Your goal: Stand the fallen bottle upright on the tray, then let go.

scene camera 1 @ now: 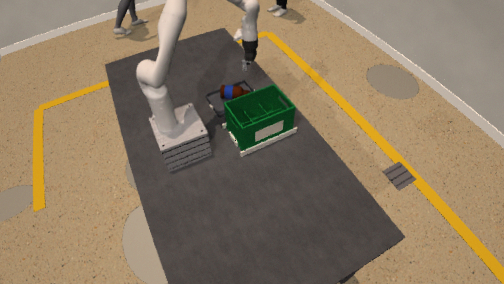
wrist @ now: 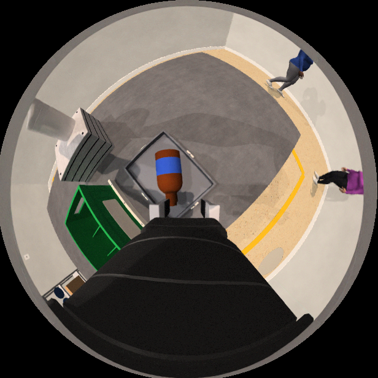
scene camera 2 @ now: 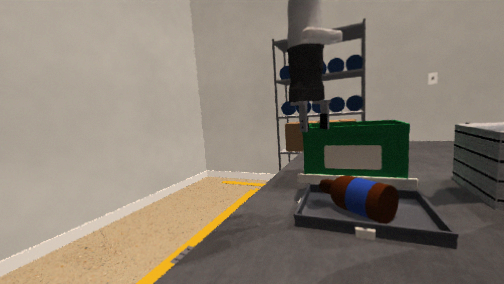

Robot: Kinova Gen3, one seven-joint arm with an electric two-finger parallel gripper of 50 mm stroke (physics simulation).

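Frame: origin at the arm's base, x ahead, y left, z up, level; centimetres.
Seen in the pictures: gripper, between the fingertips: (scene camera 1: 246, 67) (scene camera 2: 314, 130); arm's base, origin of its link: (scene camera 1: 167, 124).
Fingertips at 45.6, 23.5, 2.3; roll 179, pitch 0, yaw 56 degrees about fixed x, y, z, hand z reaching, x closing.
Pixels of each thing's top centre, then the offset from my fingertips to it, as dx, dy, dz.
- brown bottle, centre of its top: (scene camera 2: 350, 177) (scene camera 1: 235, 87) -7.1, -1.2, -10.4
- green divided crate, centre of its top: (scene camera 2: 350, 123) (scene camera 1: 259, 104) -3.4, -28.0, -0.8
The brown bottle (scene camera 1: 230, 92) (scene camera 2: 358, 197) (wrist: 168, 170) with a blue label lies on its side on the dark shallow tray (scene camera 1: 217, 113) (scene camera 2: 320, 226) (wrist: 145, 149). In the scene camera 2 view its neck points to the back left, toward the crate side, and its base faces the front right. My gripper (scene camera 1: 246, 67) (scene camera 2: 314, 125) (wrist: 185, 205) is open and empty, and it hangs above the bottle's level, beyond the neck end. In the wrist view the neck tip is near the left finger, and the fingers hide part of the tray's near corner.
A green divided crate (scene camera 1: 264, 120) (scene camera 2: 316, 159) (wrist: 92, 227) stands on a white-edged base right beside the tray. The arm's ribbed pedestal (scene camera 1: 187, 153) (scene camera 2: 477, 160) (wrist: 89, 150) stands on the table on the tray's other side. A shelf rack (scene camera 2: 364, 80) stands by the wall.
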